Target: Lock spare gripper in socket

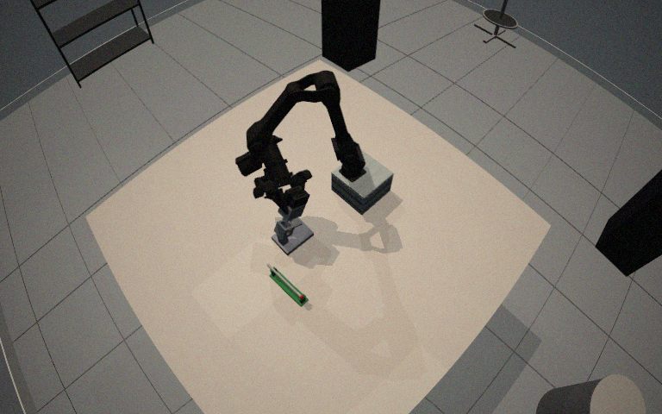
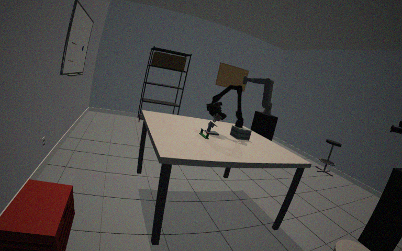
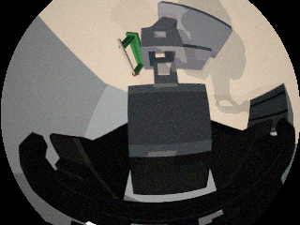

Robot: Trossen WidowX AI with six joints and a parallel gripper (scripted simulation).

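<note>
My gripper tip is now 130 mm short of the green bracket, 130 mm above it and 110 mm to the right of it. The rest, counted from my gripper tip: grey mount 110 mm below, 30 mm ahead, 10 mm to the right; spare gripper 10 mm to the right.
</note>
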